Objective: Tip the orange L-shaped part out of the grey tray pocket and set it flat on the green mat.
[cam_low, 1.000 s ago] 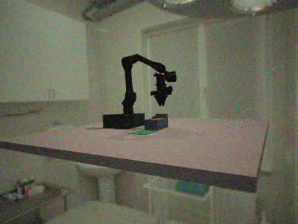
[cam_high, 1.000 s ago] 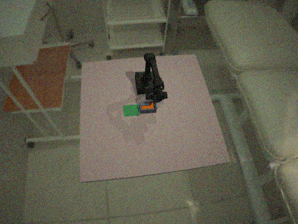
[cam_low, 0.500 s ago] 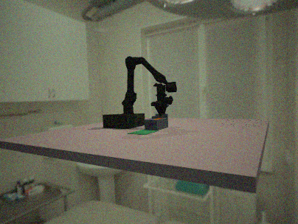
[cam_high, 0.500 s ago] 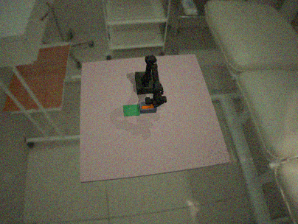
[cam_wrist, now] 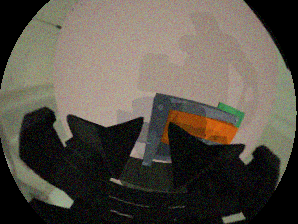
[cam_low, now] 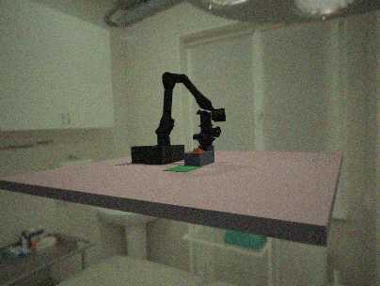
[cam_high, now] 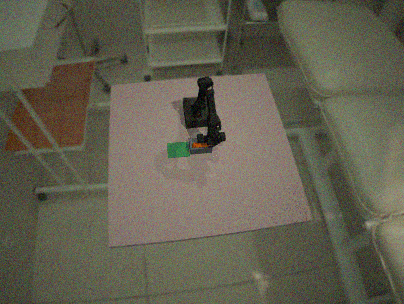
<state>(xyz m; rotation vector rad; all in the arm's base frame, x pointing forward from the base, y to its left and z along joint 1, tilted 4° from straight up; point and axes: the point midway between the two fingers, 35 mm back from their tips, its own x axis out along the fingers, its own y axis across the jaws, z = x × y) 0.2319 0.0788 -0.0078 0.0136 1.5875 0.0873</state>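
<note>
Right now my gripper tip is 60 mm to the left of the orange L-shaped part and 10 mm above it. From my gripper tip the other things lie so: green mat: 220 mm to the right, 70 mm below.
</note>
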